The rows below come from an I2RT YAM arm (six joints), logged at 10 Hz.
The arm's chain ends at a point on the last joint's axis. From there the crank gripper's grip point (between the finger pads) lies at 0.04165 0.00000 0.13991 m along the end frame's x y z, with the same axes.
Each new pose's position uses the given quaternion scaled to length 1; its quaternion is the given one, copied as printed.
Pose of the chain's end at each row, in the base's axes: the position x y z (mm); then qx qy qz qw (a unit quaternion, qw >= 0):
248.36 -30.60 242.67 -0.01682 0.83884 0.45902 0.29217
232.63 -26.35 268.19 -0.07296 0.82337 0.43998 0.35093
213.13 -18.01 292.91 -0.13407 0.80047 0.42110 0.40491
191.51 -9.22 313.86 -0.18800 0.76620 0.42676 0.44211
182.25 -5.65 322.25 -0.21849 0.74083 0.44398 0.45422
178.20 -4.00 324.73 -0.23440 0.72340 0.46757 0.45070
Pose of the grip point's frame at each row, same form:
280.26 88.51 164.55 -0.01682 0.83884 0.45902 0.29217
273.55 90.04 190.17 -0.07296 0.82337 0.43998 0.35093
261.53 96.76 216.79 -0.13407 0.80047 0.42110 0.40491
241.42 109.25 244.71 -0.18800 0.76620 0.42676 0.44211
228.78 117.47 259.12 -0.21849 0.74083 0.44398 0.45422
218.61 123.64 266.55 -0.23440 0.72340 0.46757 0.45070

